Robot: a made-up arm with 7 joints.
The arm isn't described. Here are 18 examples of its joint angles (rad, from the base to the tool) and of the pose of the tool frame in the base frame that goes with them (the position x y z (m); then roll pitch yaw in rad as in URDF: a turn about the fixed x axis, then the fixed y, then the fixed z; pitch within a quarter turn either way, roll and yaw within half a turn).
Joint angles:
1: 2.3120 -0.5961 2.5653 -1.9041 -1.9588 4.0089 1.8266
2: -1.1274 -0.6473 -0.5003 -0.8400 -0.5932 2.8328 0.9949
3: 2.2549 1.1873 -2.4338 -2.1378 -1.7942 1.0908 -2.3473
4: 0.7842 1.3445 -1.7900 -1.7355 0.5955 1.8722 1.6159
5: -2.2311 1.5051 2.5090 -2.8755 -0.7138 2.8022 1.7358
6: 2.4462 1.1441 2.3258 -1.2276 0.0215 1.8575 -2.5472
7: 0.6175 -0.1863 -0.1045 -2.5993 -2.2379 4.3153 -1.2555
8: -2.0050 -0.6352 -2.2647 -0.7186 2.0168 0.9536 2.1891
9: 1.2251 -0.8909 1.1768 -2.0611 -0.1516 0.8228 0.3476
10: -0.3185 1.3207 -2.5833 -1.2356 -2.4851 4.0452 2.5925
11: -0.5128 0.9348 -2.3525 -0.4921 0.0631 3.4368 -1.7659
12: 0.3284 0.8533 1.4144 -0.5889 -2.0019 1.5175 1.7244
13: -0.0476 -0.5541 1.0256 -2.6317 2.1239 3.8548 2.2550
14: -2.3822 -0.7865 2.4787 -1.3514 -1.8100 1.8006 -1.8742
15: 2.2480 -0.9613 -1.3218 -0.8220 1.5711 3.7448 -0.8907
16: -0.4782 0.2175 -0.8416 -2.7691 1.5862 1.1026 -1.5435
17: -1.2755 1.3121 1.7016 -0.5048 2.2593 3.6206 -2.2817
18: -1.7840 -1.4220 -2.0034 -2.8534 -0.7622 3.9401 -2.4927
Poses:
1: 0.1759 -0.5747 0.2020 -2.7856 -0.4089 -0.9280
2: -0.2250 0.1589 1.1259 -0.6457 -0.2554 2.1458
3: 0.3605 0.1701 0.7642 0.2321 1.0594 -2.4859
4: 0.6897 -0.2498 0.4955 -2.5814 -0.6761 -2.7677
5: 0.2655 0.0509 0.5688 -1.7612 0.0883 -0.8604
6: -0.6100 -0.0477 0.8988 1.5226 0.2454 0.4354
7: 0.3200 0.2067 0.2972 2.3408 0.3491 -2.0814
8: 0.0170 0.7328 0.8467 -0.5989 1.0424 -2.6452
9: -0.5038 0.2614 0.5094 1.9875 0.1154 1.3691
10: 0.3348 -0.4056 0.7797 1.2079 -0.5245 -0.6531
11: 0.5212 -0.3959 0.8555 -0.6271 0.5168 -1.6640
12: 0.5843 0.5081 0.8181 -2.3058 -0.7118 -1.3473
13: 0.2467 0.2784 0.3244 2.7714 1.0858 2.4228
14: 0.8109 0.2526 0.3018 -0.9420 0.5209 -2.1760
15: 0.6466 -0.2555 0.7084 -1.5795 0.3947 -1.6573
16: 0.0833 -0.3395 -0.0022 -1.2667 -0.1998 -1.2781
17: 0.4556 -0.6836 0.4447 -1.6633 -0.0656 -2.0231
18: -0.3341 -0.0156 0.1356 1.4907 -0.1918 -1.1970
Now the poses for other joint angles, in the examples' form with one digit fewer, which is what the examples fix.
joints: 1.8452 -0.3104 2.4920 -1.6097 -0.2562 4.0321 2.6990
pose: -0.155 -0.628 0.571 -0.957 0.534 -2.804
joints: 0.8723 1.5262 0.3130 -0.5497 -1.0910 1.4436 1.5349
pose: 0.535 0.758 0.032 2.386 -0.616 -0.089
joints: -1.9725 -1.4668 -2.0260 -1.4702 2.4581 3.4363 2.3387
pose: -0.267 0.619 0.016 -3.078 -0.922 2.743
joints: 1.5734 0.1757 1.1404 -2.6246 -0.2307 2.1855 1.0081
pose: -0.450 0.169 0.101 2.747 0.304 1.861
